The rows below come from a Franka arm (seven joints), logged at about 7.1 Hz.
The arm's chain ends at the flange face. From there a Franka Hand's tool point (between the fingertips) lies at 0.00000 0.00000 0.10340 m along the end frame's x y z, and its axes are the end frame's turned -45 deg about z.
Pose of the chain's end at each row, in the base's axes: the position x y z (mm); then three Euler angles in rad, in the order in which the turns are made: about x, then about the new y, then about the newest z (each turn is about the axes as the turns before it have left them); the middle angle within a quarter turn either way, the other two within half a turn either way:
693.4 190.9 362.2 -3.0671 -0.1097 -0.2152
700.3 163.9 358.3 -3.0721 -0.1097 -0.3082
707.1 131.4 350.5 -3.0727 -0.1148 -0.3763
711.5 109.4 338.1 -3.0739 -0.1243 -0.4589
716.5 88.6 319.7 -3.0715 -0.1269 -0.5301
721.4 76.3 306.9 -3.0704 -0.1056 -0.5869
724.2 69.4 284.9 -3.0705 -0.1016 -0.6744
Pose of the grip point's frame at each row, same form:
682.1 198.5 259.7 -3.0671 -0.1097 -1.0006
689.0 171.0 255.8 -3.0721 -0.1097 -1.0936
695.3 138.5 248.0 -3.0727 -0.1148 -1.1617
698.7 116.3 235.7 -3.0739 -0.1243 -1.2443
703.4 95.8 217.4 -3.0715 -0.1269 -1.3155
710.5 83.6 204.3 -3.0704 -0.1056 -1.3723
713.7 76.7 182.3 -3.0705 -0.1016 -1.4598

